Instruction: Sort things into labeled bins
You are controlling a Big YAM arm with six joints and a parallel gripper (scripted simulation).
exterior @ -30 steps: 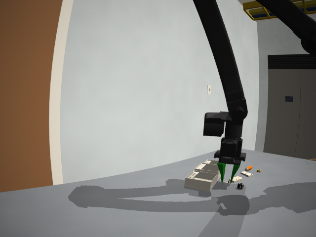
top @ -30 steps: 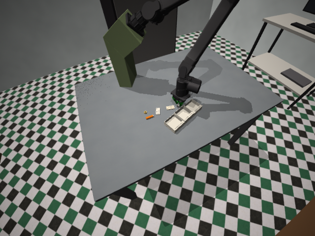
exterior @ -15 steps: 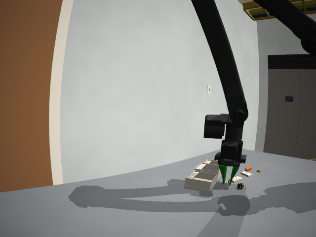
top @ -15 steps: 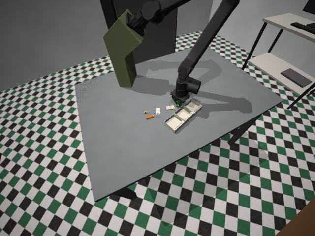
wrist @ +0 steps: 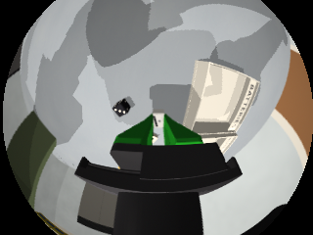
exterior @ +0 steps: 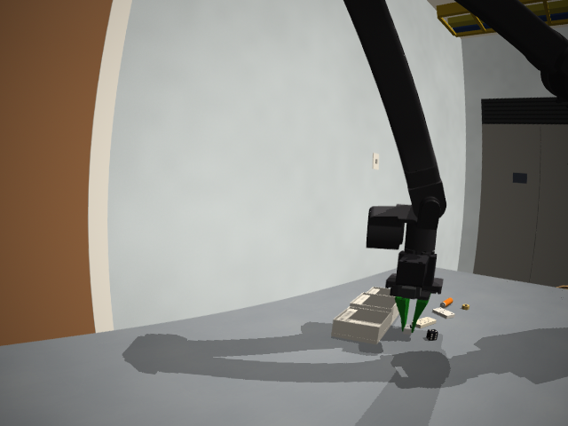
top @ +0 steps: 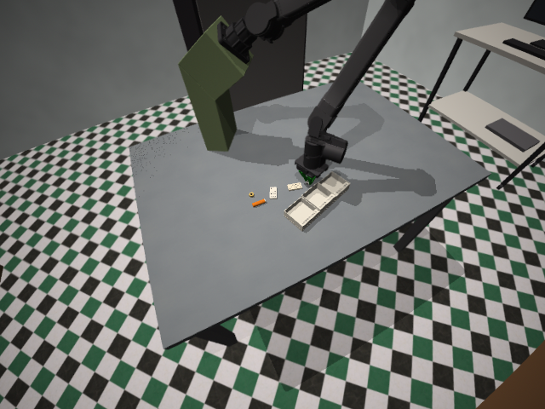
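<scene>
Now: hand 50 mm past the black die and 10 mm to the left of it. Round my hand: three joined white bins: 90 mm ahead, 10 mm to the left, 10 mm above; orange battery: 70 mm ahead, 200 mm to the right; brass nut: 20 mm ahead, 220 mm to the right, 10 mm below.
</scene>
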